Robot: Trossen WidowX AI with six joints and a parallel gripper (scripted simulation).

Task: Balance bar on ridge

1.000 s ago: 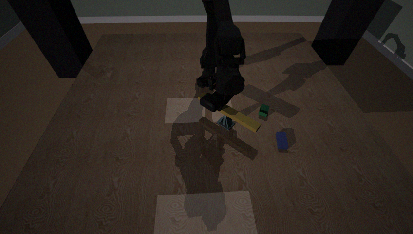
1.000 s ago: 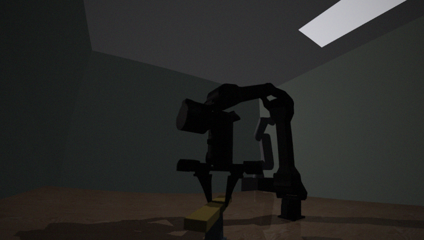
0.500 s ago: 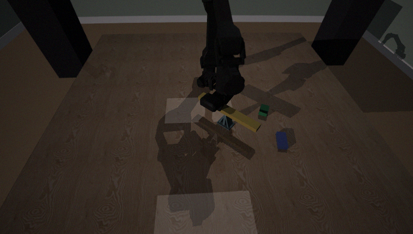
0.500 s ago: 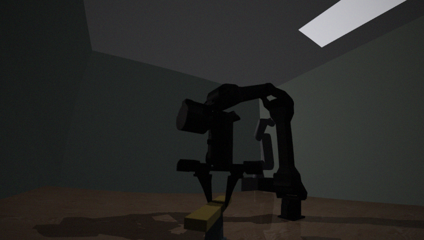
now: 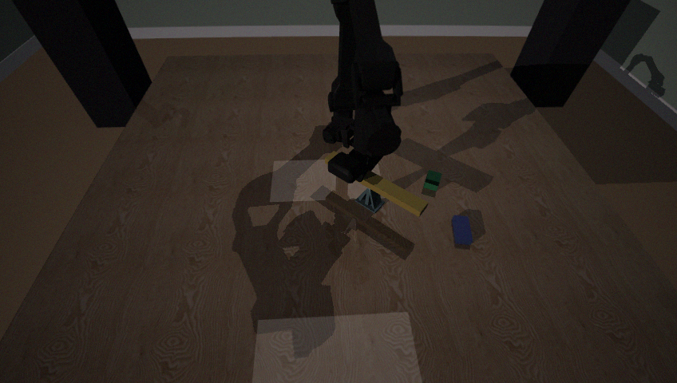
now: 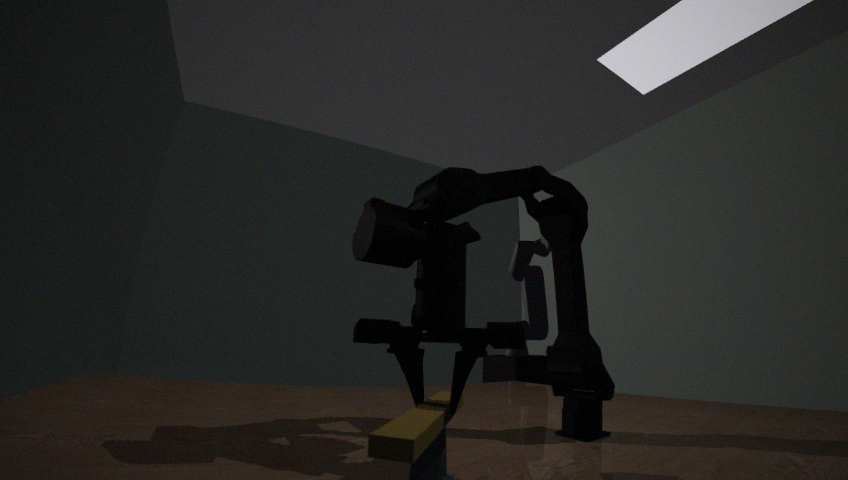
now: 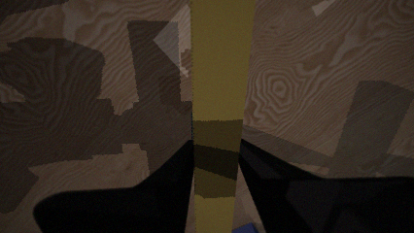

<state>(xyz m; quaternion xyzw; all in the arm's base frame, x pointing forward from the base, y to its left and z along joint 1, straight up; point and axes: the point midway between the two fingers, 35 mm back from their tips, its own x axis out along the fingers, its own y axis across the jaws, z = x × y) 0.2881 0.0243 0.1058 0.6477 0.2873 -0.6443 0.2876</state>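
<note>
Right now my gripper tip is 2 cm short of the yellow bar and 2 cm to the right of it. The rest, counted from my gripper tip: blue block 11 cm ahead, 22 cm to the left, 6 cm below; green block 3 cm behind, 18 cm to the left, 5 cm below.
</note>
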